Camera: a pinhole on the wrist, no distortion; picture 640 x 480 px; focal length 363.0 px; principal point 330.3 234.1 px. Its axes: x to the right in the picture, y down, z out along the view. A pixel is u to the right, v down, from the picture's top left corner.
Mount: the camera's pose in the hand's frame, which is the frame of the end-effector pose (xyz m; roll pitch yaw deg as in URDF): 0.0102 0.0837 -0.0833 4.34 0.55 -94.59
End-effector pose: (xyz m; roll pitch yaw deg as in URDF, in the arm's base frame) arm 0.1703 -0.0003 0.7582 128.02 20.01 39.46
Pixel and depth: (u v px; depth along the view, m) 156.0 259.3 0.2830
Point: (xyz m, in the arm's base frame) 0.3821 -0.2045 0.7953
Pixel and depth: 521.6 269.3 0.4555
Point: 0.1998 -0.2273 0.4239
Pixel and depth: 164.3 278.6 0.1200
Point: 0.2797 -0.0581 0.8306
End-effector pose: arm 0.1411 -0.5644 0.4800 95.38 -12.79 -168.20
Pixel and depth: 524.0 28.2 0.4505
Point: 0.3209 -0.1898 0.2498
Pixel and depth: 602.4 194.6 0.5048
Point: 0.0996 -0.1816 0.1349
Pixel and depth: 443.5 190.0 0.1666
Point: 0.1550 -0.4762 0.4987
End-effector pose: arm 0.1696 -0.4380 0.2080 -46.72 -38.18 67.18
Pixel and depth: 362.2 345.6 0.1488
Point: 0.0952 -0.3688 0.2336
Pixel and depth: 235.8 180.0 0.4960
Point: -0.2971 -0.4003 0.2472
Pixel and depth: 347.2 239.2 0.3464
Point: -0.0836 -0.4306 0.3038
